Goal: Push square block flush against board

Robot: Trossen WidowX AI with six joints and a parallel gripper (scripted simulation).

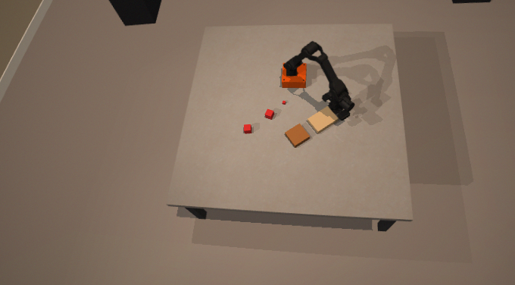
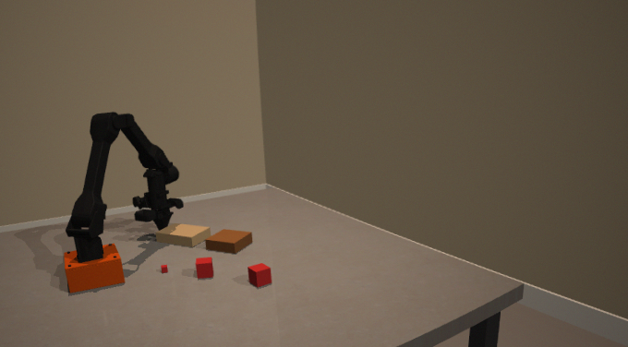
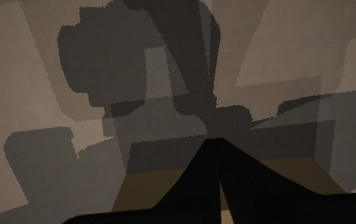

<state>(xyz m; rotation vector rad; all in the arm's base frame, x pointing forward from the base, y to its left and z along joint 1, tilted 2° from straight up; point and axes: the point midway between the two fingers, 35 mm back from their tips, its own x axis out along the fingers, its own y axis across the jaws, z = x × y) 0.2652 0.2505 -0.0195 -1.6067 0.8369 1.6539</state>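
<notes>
Right now the board is 7 cm to the right of my gripper tip, 5 cm ahead of it and 1 cm above it. Round my gripper tip: square block (22 cm to the right, 15 cm ahead, 1 cm above); then red cube (30 cm to the right, 8 cm behind).
</notes>
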